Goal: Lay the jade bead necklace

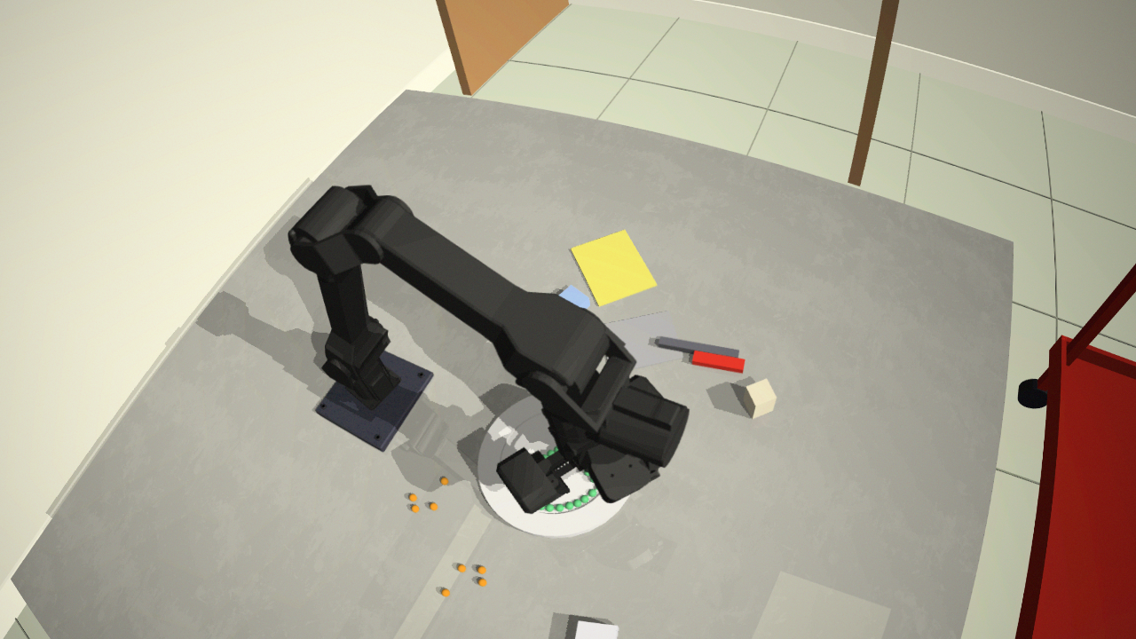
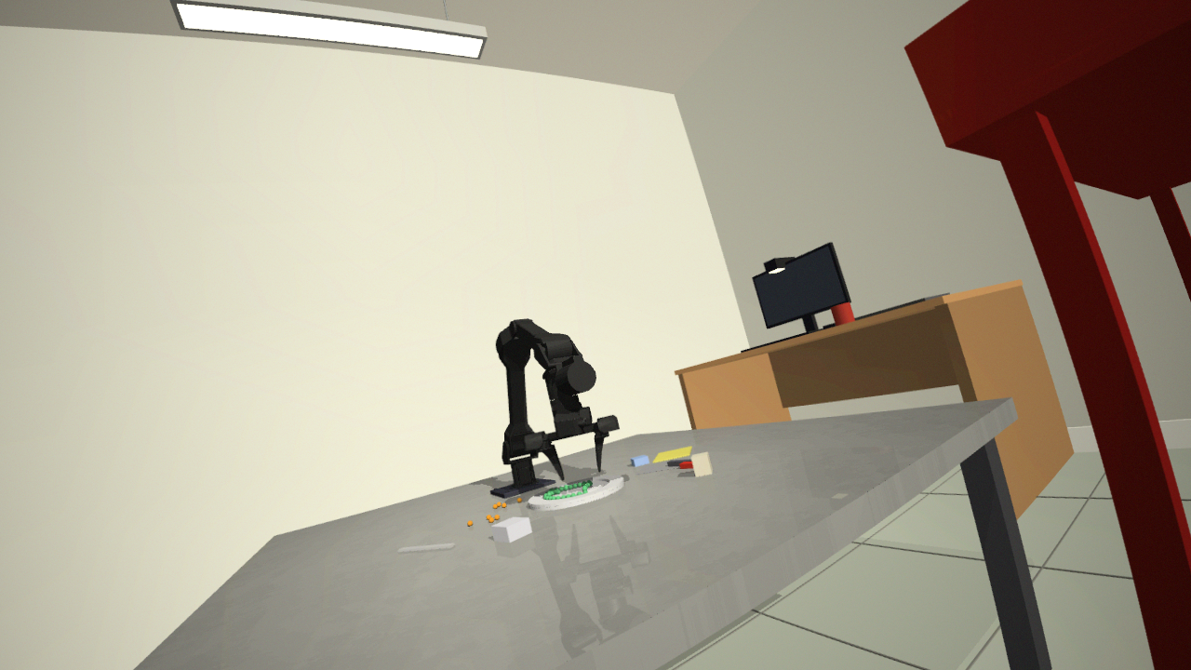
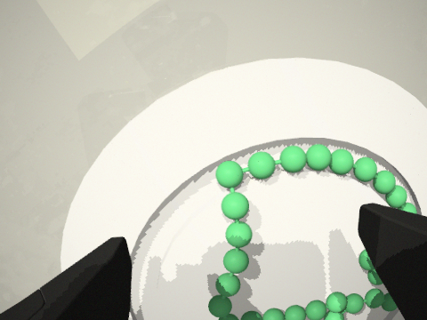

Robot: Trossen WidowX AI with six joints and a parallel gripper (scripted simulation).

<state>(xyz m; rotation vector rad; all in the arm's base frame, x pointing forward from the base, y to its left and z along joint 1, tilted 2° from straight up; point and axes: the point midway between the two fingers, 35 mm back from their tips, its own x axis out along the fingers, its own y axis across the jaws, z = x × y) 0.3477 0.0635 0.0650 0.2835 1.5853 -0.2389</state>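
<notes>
Now: gripper tip 60 mm past the inner disc and 30 mm above it. Round my gripper tip: grey sheet: 70 mm behind, 200 mm to the left, 40 mm below; cream cube: 110 mm ahead, 200 mm to the left, 30 mm below; bead board: 60 mm behind, 40 mm below.
</notes>
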